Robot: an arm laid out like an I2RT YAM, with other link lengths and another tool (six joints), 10 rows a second.
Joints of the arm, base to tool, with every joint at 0 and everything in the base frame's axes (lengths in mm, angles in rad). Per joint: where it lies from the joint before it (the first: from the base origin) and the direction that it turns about. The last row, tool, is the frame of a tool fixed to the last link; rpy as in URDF.
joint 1: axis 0 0 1 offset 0.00 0.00 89.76
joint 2: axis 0 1 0 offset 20.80 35.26 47.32
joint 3: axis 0 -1 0 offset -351.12 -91.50 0.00
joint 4: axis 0 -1 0 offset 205.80 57.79 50.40
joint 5: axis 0 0 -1 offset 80.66 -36.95 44.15
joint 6: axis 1 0 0 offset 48.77 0.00 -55.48
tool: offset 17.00 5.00 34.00 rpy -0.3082 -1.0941 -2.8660
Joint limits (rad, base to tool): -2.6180..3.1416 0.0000..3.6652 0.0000..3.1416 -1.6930..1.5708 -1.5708..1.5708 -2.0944..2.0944
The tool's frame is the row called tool.
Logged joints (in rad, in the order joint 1, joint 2, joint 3, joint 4, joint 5, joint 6), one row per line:
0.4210, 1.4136, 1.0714, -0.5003, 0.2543, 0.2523
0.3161, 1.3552, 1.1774, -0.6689, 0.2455, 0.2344
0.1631, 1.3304, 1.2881, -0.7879, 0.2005, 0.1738
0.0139, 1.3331, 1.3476, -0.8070, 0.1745, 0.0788
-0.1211, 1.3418, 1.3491, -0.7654, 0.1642, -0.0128
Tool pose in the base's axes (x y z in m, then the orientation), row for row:
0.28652, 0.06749, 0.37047, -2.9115, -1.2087, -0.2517
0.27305, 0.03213, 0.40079, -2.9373, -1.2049, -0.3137
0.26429, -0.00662, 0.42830, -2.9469, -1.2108, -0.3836
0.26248, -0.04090, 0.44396, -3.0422, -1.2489, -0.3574
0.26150, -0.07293, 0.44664, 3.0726, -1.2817, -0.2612
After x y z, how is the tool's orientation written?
As angles about the fixed x, y, z axes (roll, pitch, yaw), in radians.
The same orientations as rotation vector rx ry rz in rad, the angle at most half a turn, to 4 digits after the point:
-2.5367, 0.1173, -1.7709
2.5635, -0.2222, 1.7847
2.5100, -0.3137, 1.7617
2.4232, -0.3486, 1.7567
2.3329, -0.3677, 1.7354

